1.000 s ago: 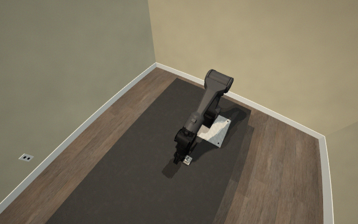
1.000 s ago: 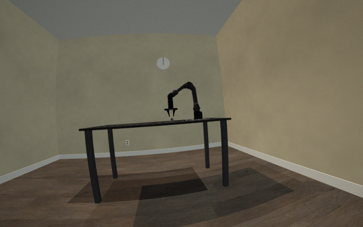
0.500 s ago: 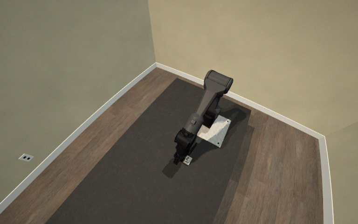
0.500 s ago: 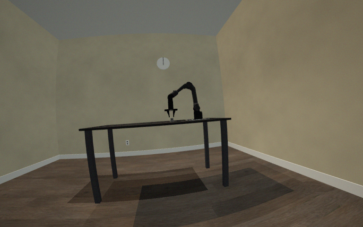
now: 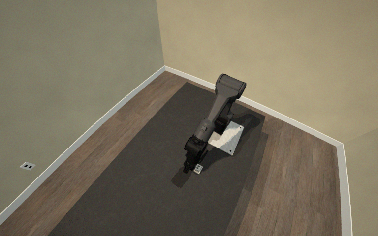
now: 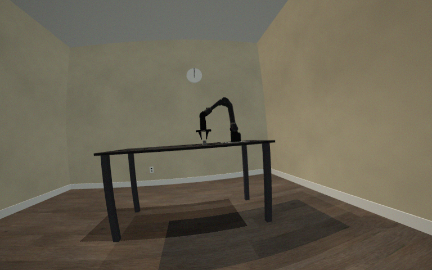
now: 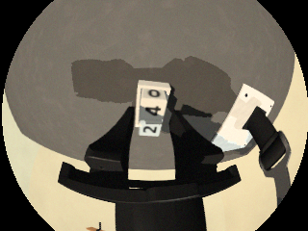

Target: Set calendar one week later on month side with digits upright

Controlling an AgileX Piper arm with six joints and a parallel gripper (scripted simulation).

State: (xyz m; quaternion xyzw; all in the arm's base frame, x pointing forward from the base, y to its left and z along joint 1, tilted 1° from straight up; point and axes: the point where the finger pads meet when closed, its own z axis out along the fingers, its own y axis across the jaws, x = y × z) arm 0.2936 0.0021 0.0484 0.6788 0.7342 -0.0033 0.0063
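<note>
Now: the white tray 2 cm to the left of my hand and 4 cm below it.
</note>
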